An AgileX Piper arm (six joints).
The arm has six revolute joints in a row. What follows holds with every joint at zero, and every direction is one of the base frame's.
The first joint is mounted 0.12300 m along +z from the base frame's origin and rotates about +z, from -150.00 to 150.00 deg.
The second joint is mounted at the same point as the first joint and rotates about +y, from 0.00 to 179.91 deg.
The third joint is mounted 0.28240 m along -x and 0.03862 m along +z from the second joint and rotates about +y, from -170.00 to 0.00 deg.
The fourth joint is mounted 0.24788 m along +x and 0.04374 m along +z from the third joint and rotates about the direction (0.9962, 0, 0.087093), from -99.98 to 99.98 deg.
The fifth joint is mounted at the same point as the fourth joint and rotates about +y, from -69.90 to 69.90 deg.
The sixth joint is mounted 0.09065 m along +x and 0.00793 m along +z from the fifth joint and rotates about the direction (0.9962, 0, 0.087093), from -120.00 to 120.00 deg.
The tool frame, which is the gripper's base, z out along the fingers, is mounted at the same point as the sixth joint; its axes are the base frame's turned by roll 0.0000, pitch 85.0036 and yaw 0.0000 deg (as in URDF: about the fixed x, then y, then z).
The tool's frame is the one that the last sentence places.
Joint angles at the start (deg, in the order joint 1, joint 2, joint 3, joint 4, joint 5, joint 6):
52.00 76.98 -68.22 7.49 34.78 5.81
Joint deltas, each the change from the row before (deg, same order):
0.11 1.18 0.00 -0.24 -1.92 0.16
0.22 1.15 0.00 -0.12 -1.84 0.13
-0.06 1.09 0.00 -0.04 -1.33 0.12
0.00 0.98 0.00 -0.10 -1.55 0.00
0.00 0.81 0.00 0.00 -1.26 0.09
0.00 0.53 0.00 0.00 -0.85 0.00
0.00 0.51 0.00 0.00 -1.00 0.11
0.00 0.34 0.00 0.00 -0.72 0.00
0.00 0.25 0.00 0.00 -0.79 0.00
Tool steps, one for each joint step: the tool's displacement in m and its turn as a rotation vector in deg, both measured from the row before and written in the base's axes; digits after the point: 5 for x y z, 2 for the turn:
0.00404 0.00525 -0.00383 0.48 -0.54 -0.22
0.00326 0.00546 -0.00387 0.50 -0.44 -0.08
0.00384 0.00401 -0.00428 0.20 -0.11 -0.29
0.00346 0.00392 -0.00349 0.37 -0.44 -0.17
0.00276 0.00321 -0.00296 0.38 -0.23 -0.20
0.00181 0.00210 -0.00193 0.24 -0.21 -0.10
0.00185 0.00211 -0.00164 0.42 -0.24 -0.18
0.00126 0.00143 -0.00104 0.29 -0.24 -0.09
0.00110 0.00120 -0.00043 0.41 -0.34 -0.09

